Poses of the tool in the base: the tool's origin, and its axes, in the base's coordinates. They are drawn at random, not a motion.
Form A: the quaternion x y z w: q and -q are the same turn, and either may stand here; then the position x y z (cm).
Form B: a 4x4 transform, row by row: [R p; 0 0 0 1], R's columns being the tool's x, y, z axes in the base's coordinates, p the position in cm. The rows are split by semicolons. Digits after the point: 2 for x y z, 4 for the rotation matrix.
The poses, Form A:
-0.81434, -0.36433, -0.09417, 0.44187, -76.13, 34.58, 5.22
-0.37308, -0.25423, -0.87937, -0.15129, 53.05, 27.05, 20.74
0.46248, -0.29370, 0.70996, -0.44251, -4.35, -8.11, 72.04
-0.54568, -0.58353, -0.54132, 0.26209, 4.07, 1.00, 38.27
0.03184, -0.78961, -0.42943, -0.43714, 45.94, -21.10, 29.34
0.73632, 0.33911, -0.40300, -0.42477, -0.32, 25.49, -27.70
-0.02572, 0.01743, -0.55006, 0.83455, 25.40, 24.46, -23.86
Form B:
0.7168, 0.6766, -0.1686, -76.13; 0.5102, -0.3440, 0.7883, 34.58; 0.4753, -0.6510, -0.5918, 5.22; 0, 0, 0, 1
-0.6758, -0.0764, 0.7331, 53.05; 0.4558, -0.8250, 0.3342, 27.05; 0.5792, 0.5600, 0.5924, 20.74; 0, 0, 0, 1
-0.1806, 0.3567, 0.9166, -4.35; -0.9000, -0.4359, -0.0077, -8.11; 0.3968, -0.8263, 0.3997, 72.04; 0, 0, 0, 1
-0.2671, 0.9206, 0.2849, 4.07; 0.3531, -0.1816, 0.9178, 1.00; 0.8967, 0.3457, -0.2766, 38.27; 0, 0, 0, 1
-0.6158, -0.4257, 0.6630, 45.94; 0.3252, 0.6292, 0.7060, -21.10; -0.7177, 0.6503, -0.2490, 29.34; 0, 0, 0, 1
0.4452, 0.1570, -0.8816, -0.32; 0.8418, -0.4092, 0.3522, 25.49; -0.3054, -0.8989, -0.3143, -27.70; 0, 0, 0, 1
0.3943, 0.9172, 0.0574, 25.40; -0.9190, 0.3935, 0.0238, 24.46; -0.0008, -0.0621, 0.9981, -23.86; 0, 0, 0, 1

